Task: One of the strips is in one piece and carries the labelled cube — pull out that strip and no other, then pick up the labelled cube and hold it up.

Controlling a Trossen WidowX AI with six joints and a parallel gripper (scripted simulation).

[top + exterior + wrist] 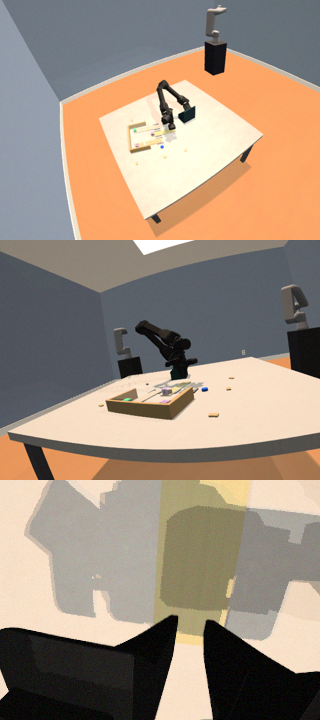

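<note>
The pale yellow strip lies 8 cm ahead of my gripper tip, 2 cm to the right of it and 4 cm below it. Round my gripper tip: blue disc 16 cm ahead, 14 cm to the left, 4 cm below.
</note>
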